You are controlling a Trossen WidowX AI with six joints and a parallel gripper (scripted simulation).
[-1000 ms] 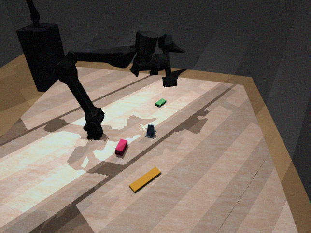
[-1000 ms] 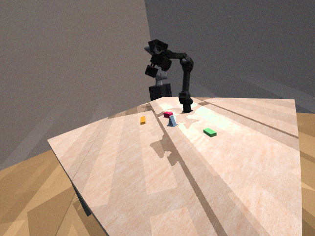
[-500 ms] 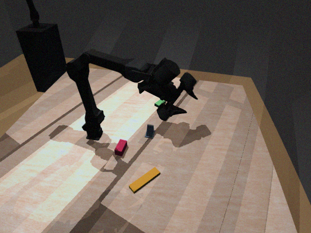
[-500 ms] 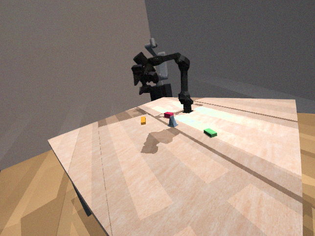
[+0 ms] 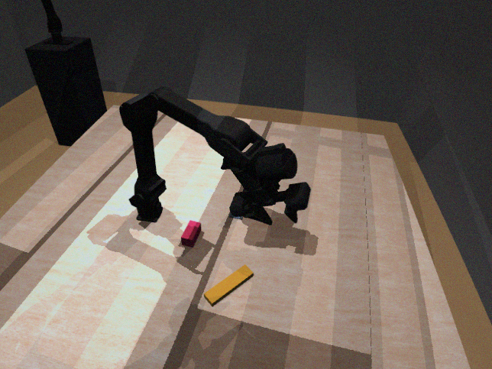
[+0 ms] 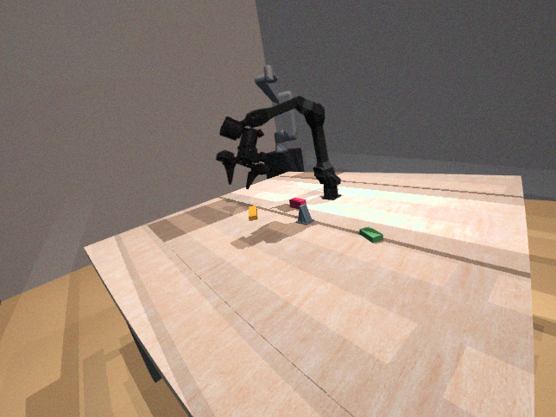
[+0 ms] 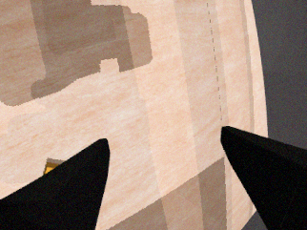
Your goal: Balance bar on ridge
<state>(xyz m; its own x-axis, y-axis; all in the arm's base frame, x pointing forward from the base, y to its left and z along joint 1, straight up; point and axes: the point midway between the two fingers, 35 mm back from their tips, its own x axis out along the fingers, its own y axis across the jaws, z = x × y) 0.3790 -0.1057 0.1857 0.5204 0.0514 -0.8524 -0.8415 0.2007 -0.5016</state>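
Right now the bar is 11 cm behind my gripper tip, 10 cm to the right of it and 15 cm below it. Also, from my gripper tip: green block 11 cm behind, 41 cm to the left, 15 cm below; magenta block 25 cm behind, 4 cm to the left, 14 cm below.
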